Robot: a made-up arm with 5 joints.
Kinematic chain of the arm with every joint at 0, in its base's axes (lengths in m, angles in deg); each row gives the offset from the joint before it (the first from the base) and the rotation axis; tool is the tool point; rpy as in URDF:
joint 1: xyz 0.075 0 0.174 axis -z
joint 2: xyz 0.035 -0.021 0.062 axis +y
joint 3: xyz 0.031 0 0.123 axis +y
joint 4: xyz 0.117 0 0.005 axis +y
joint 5: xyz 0.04 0.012 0 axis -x
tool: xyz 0 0 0 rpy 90 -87.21 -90
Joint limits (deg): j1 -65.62..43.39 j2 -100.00..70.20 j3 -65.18..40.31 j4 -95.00..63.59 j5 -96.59..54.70
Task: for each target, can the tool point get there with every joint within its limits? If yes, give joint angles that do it. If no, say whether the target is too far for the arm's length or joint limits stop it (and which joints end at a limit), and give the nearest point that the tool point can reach.
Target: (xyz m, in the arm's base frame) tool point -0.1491 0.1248 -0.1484
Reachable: no: too far | nearest point 0.1291 0.0976 0.0996 | short by 0.374 m
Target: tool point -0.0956 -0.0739 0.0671
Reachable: no: joint limits stop it (at a limit: joint 2, joint 3, joint 4) | nearest point -0.1204 -0.0846 0.2308 | short by 0.166 m
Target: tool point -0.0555 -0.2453 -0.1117
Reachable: no: too far | nearest point 0.1590 -0.0918 0.0958 | short by 0.336 m
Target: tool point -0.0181 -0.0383 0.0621
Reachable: no: joint limits stop it (at a limit: joint 1, joint 2, joint 3) | nearest point 0.1331 -0.0673 0.1207 | short by 0.165 m
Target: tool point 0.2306 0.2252 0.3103
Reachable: yes | joints -57.24 31.53 -34.30 41.36 -59.25
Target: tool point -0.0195 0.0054 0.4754
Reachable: yes | joints 8.72 -45.72 -55.06 -53.55 -78.07
